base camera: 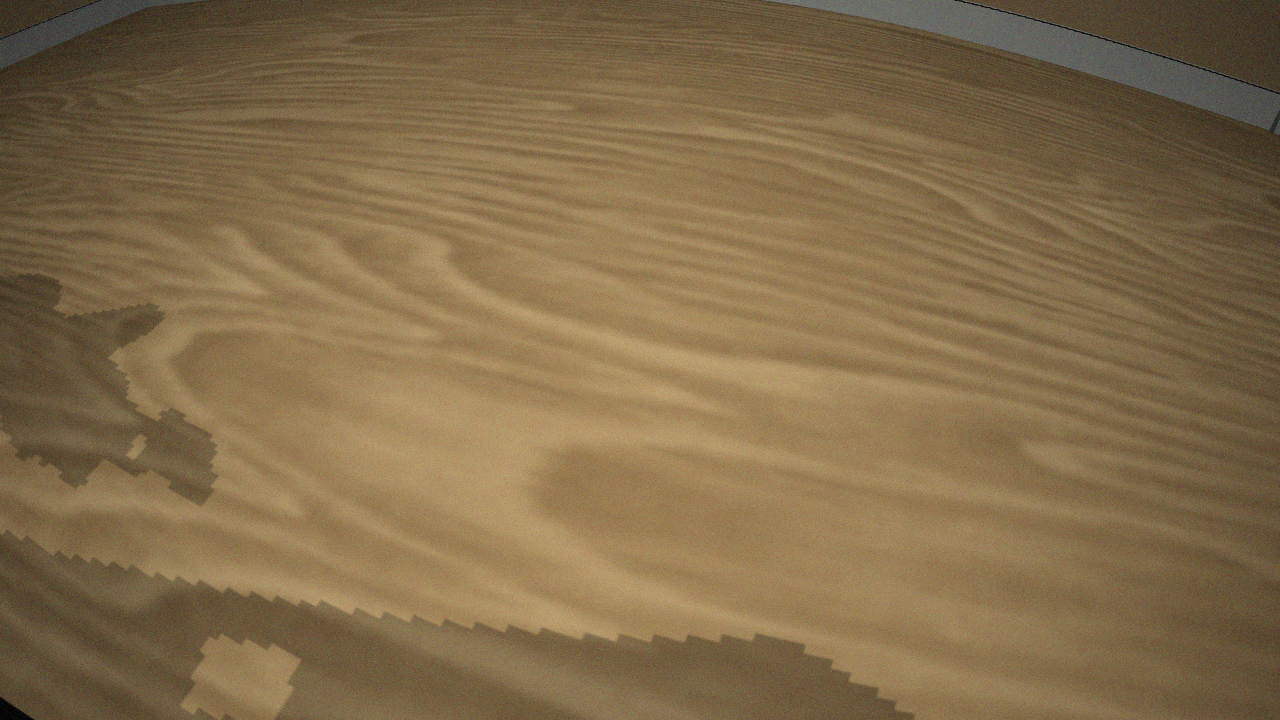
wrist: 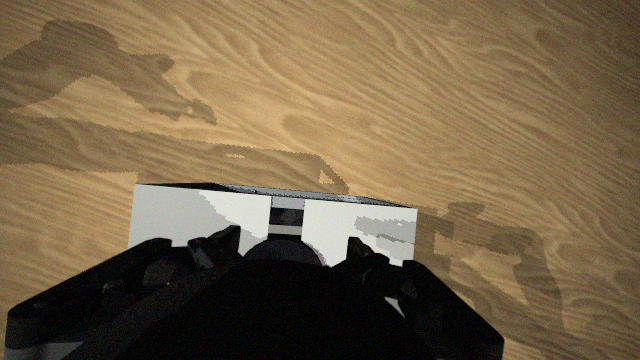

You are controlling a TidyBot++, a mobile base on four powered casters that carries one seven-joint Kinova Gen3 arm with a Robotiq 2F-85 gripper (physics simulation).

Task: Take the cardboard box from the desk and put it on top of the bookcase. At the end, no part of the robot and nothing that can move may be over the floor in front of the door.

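Frame: origin at the arm's base, x ahead, y left, z up, level; centimetres.
Seen in the pictures: gripper, fingertip midpoint: [wrist: 294, 243].
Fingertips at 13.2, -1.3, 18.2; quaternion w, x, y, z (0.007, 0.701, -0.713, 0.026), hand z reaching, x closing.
A point is followed by its place in that frame, as x, y, z.
My gripper [wrist: 294, 243] @(13.2, -1.3, 18.2) is open, with its two black fingers wide apart at the bottom of the wrist view and nothing between them. The fingers show in front of a white box-shaped body [wrist: 170, 212] @(10.9, 19.1, -1.4) with a dark top edge, which looks like my own base. The cardboard box, the desk, the bookcase and the door do not show in either view.
Wood-grain floor [base camera: 671, 313] @(56.8, -2.4, -39.7) [wrist: 450, 100] @(58.1, -61.8, -39.7) spreads across both views, with shadows of the arm and base on it. A pale skirting board [base camera: 1118, 64] @(149.1, -101.3, -35.7) runs along the foot of a brown wall [base camera: 1190, 31] @(146.0, -115.5, -24.0) at the top right of the base view.
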